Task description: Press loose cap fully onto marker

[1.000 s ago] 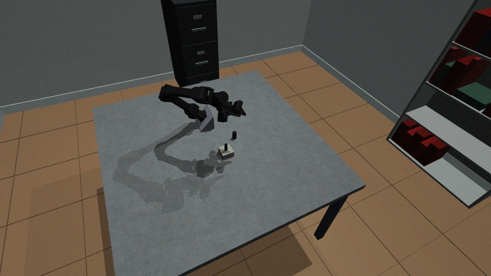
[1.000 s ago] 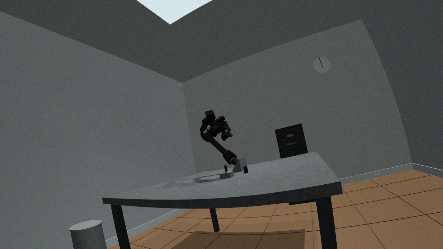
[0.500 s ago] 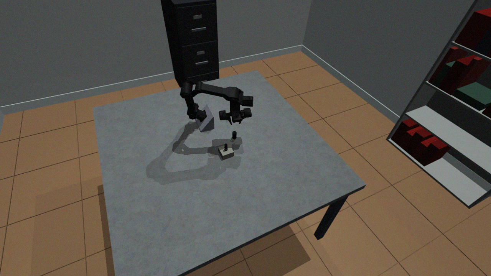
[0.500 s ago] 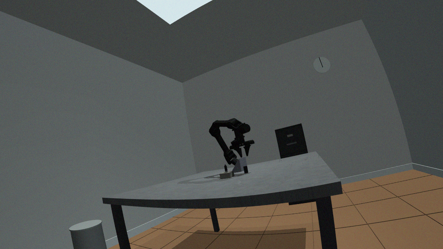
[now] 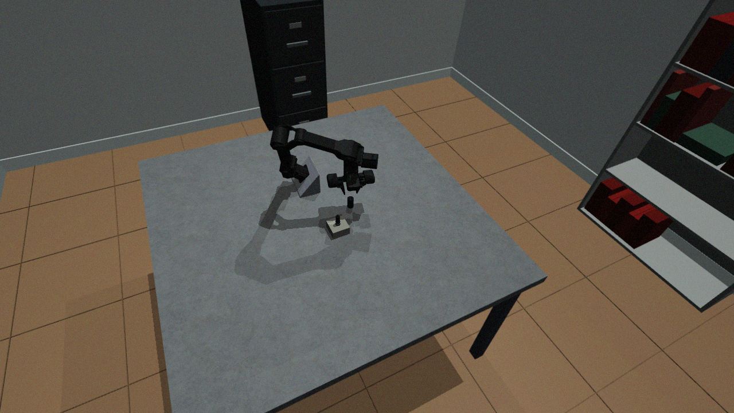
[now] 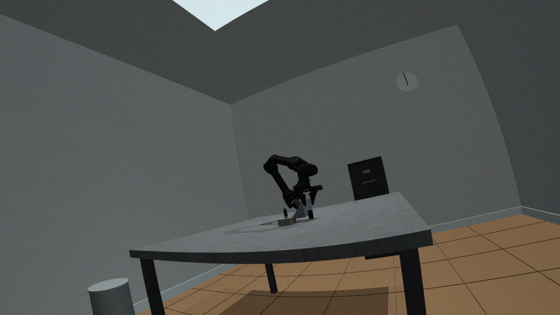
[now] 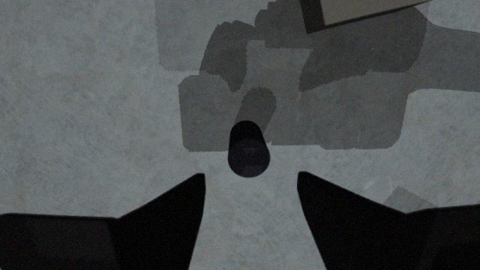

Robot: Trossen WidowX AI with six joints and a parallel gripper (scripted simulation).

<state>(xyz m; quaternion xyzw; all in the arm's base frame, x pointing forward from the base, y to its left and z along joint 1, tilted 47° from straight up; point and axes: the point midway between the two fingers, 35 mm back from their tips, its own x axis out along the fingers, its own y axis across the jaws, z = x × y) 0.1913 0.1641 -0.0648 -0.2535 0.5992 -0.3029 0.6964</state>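
Now: the dark cap 50 mm below my gripper tip. From my gripper tip the other things lie so: holder block 120 mm ahead, 90 mm to the right, 60 mm below.
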